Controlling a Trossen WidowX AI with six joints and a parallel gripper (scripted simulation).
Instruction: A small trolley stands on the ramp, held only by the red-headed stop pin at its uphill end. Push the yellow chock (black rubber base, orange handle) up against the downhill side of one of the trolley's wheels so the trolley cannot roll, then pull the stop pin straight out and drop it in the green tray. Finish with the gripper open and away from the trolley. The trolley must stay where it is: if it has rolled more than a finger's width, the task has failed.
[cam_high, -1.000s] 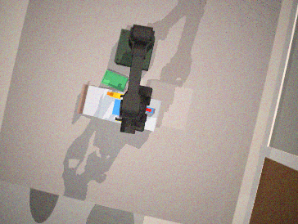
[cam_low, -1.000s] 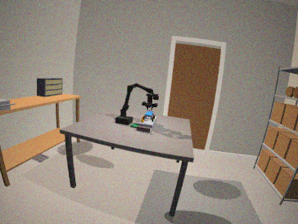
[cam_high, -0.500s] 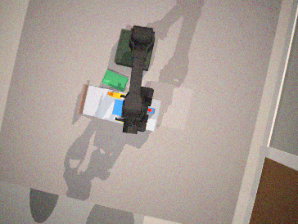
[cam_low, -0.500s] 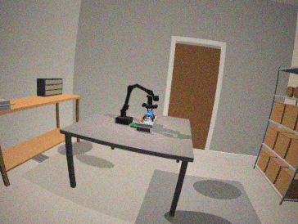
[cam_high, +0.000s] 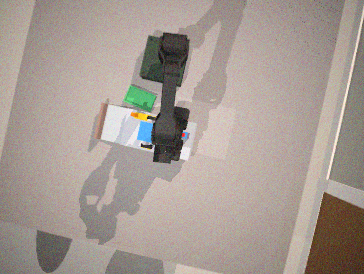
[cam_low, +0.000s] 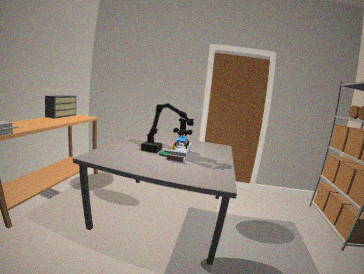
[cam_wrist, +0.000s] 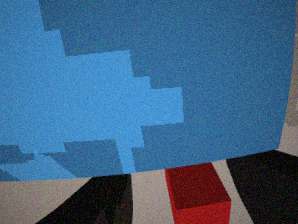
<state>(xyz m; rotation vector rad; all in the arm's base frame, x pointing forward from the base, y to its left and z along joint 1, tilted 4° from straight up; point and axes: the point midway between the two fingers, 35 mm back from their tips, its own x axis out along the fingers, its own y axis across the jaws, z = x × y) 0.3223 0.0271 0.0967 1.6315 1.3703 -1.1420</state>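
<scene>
Right now the yellow chock is 17 cm to the right of my gripper tip, 7 cm behind it and 5 cm below it. Also, from my gripper tip: blue trolley (9 cm to the right, 2 cm below); green tray (19 cm to the right, 15 cm behind, 14 cm below); red-headed stop pin (right at my gripper tip).
</scene>
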